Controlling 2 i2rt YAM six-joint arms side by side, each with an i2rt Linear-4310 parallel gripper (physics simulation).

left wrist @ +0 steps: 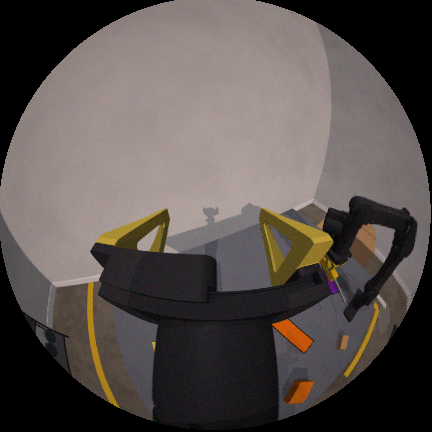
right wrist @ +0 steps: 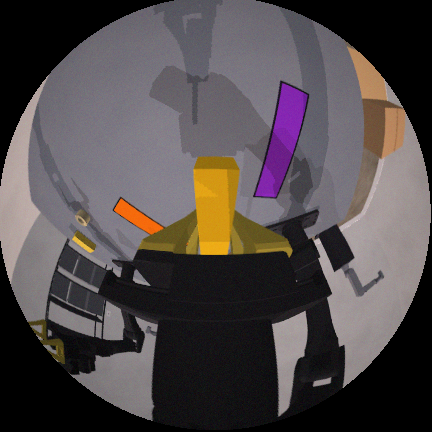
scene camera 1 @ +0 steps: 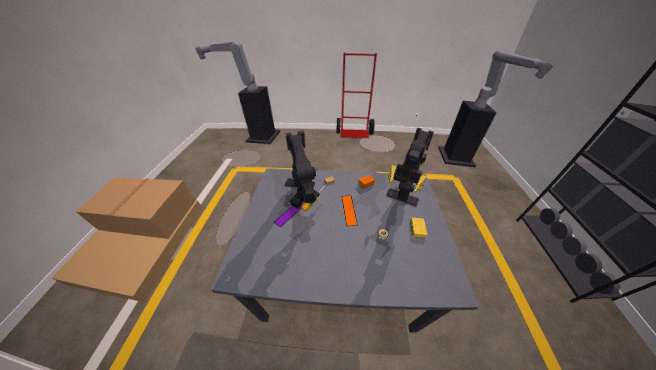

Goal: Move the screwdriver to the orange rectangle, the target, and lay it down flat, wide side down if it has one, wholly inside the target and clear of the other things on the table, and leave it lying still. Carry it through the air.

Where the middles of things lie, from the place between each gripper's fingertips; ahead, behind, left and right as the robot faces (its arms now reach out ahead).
I see my right gripper 9 cm past the orange rectangle (right wrist: 122, 207), 21 cm to the right of it and 12 cm above it. Also, from my right hand: purple rectangle (right wrist: 291, 103) (1 cm behind, 13 cm to the right, 12 cm below).
My left hand is 41 cm above the orange rectangle, 20 cm to the left of it and 20 cm past it. From my left hand the other things lie so: purple rectangle (54 cm to the right, 41 cm below, 12 cm behind).
